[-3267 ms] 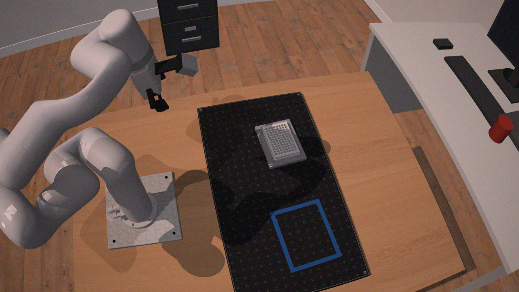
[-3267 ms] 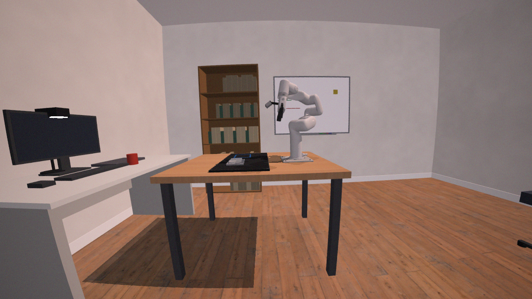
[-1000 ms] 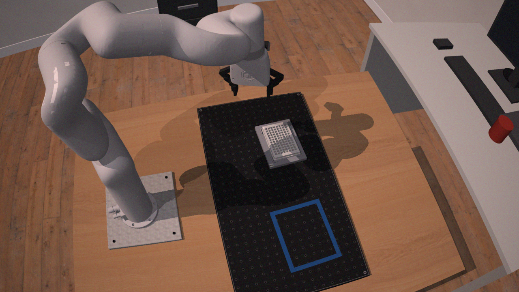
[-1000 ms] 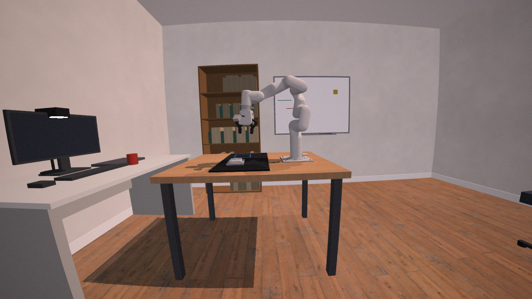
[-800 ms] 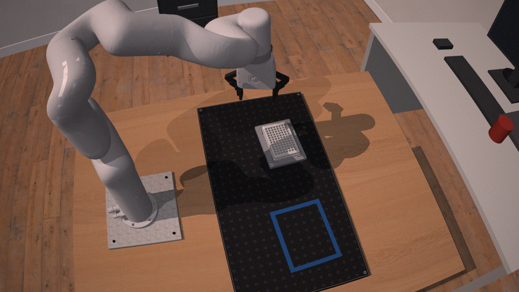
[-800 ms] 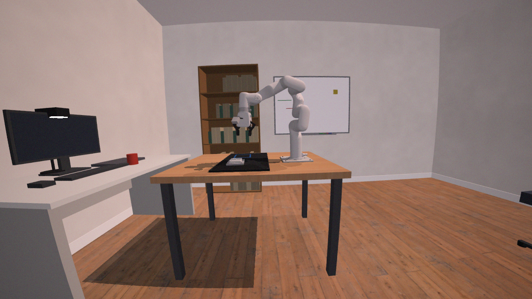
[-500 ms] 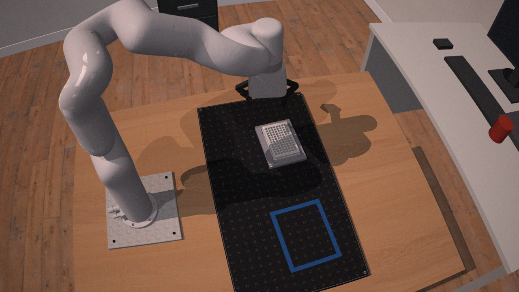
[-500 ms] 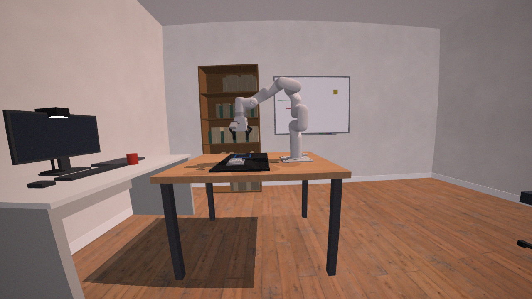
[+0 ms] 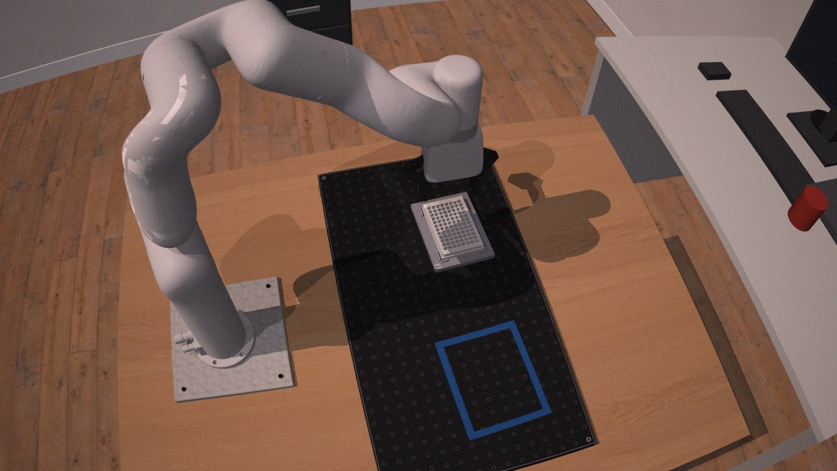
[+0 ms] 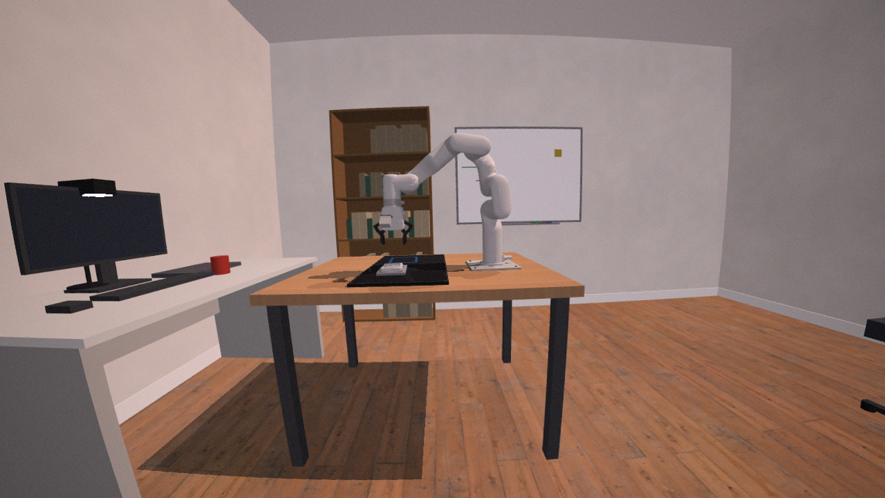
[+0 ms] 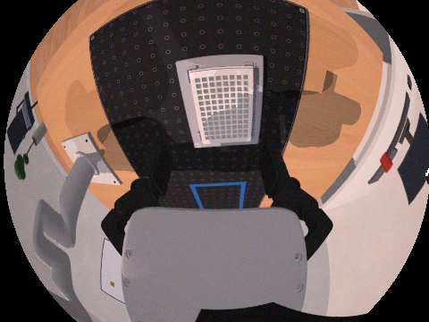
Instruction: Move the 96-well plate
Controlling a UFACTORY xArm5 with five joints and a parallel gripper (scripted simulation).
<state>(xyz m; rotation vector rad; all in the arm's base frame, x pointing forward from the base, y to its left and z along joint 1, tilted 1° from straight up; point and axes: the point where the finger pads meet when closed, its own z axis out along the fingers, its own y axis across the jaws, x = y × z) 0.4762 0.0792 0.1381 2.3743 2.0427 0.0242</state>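
Right now my hand is 10 mm short of the white 96-well plate, 10 mm to the left of it and 110 mm above it. Round my hand: grey plate nest (10 mm ahead, 10 mm to the right, 120 mm below).
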